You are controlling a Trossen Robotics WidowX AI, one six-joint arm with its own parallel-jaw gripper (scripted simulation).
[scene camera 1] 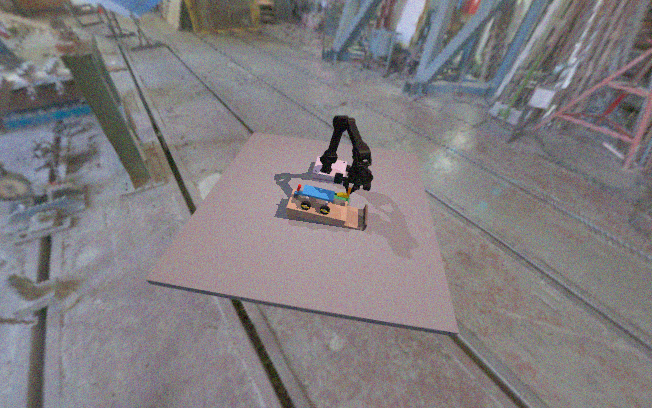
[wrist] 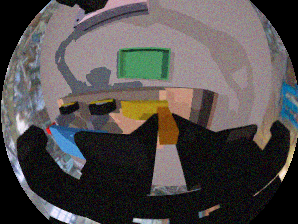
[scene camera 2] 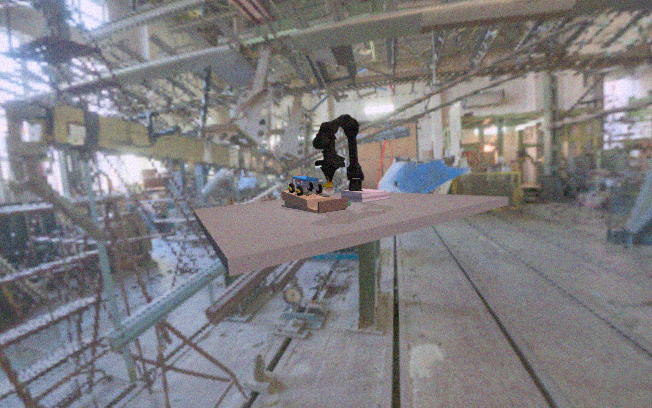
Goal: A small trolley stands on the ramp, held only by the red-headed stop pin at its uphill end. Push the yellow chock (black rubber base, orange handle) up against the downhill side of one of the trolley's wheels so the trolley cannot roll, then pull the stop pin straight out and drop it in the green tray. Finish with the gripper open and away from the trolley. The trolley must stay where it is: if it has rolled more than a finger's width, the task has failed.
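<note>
From the wrist camera you'd see a blue trolley (wrist: 64, 136), and there's a yellow chock (wrist: 138, 110) too, which is being carried by the gripper (wrist: 163, 117).
</note>
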